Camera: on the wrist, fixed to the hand. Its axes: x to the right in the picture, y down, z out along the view.
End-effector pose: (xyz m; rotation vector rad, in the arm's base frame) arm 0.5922 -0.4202 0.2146 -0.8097 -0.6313 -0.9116
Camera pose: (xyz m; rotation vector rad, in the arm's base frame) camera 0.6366 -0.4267 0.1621 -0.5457 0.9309 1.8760
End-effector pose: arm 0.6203 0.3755 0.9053 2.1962 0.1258 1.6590
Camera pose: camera 0.5691 0.3311 0.9187 -0.0867 1.6642 -0.5383
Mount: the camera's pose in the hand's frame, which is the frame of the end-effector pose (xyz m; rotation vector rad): -0.0163 0.0537 -0.0403 0.2072 0.1582 3.1035
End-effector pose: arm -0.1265 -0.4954 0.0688 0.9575 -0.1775 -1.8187
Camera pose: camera -0.0581 -0.4946 0.0783 0.0097 -0.9266 1.1559
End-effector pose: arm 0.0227 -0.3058 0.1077 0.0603 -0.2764 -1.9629
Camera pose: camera 0.0844 -0.3176 0.0790 -0.0791 -0.1148 1.1495
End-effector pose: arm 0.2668 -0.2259 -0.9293 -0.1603 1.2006 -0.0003
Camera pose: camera 0.2189 -0.1764 -0.9350 -1.9199 -0.3880 -2.4246
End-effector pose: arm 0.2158 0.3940 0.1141 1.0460 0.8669 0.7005
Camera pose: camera 0.1682 0.4168 0.1587 -1.1082 1.0549 -1.8622
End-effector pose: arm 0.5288 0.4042 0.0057 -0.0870 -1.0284 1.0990
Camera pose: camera 0.5197 0.4350 -0.0555 1.0889 -0.2540 -1.8756
